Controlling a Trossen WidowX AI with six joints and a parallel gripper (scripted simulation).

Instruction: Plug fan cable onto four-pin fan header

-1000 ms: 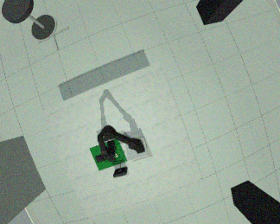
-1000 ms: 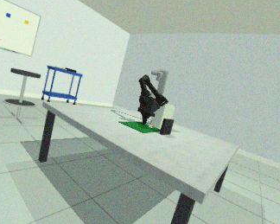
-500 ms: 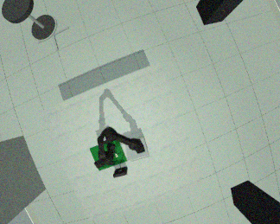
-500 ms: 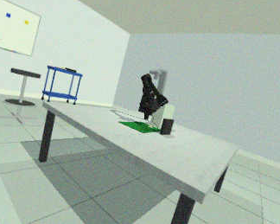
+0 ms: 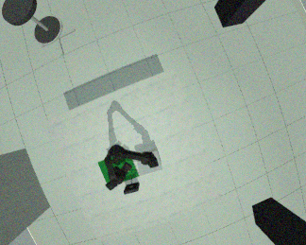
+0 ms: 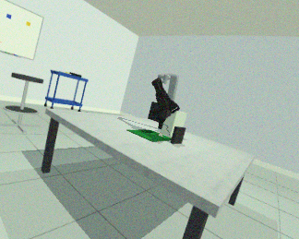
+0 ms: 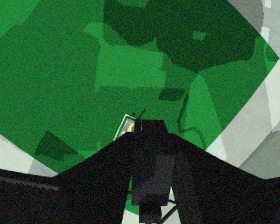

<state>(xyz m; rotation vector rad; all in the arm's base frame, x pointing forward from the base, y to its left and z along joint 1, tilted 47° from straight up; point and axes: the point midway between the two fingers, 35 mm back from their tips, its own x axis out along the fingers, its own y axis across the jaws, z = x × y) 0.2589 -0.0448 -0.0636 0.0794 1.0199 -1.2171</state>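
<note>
Right now the green board is 8 cm below my gripper tip, 7 cm ahead of it and 1 cm to the left of it. Round my gripper tip: fan 17 cm to the left, 1 cm below; dark fan plug 1 cm to the left, 1 cm above.
</note>
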